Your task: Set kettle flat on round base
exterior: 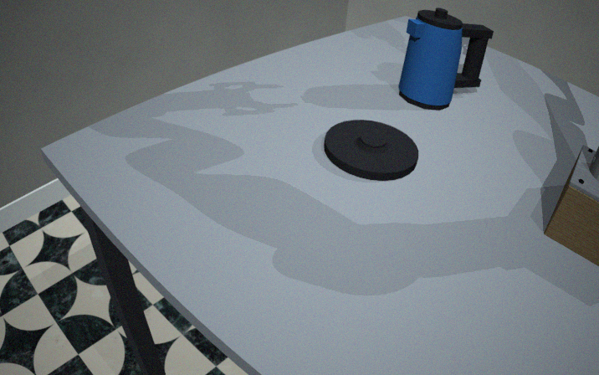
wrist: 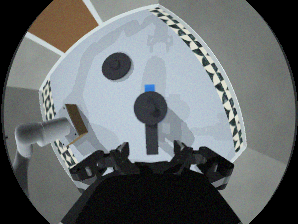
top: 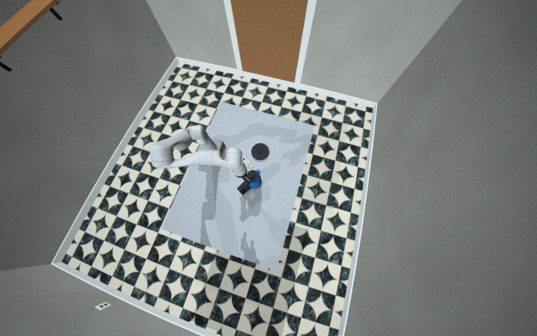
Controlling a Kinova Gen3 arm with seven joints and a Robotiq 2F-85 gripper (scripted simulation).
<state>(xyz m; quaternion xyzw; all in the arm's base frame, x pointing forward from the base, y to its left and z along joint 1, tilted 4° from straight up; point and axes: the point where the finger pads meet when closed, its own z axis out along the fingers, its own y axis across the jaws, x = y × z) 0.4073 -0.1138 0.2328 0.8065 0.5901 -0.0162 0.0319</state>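
The blue kettle lies 210 mm below my hand, 30 mm to the left of it and 10 mm ahead of it. Round my hand: round black base (320 mm to the left, 300 mm below, 70 mm behind).
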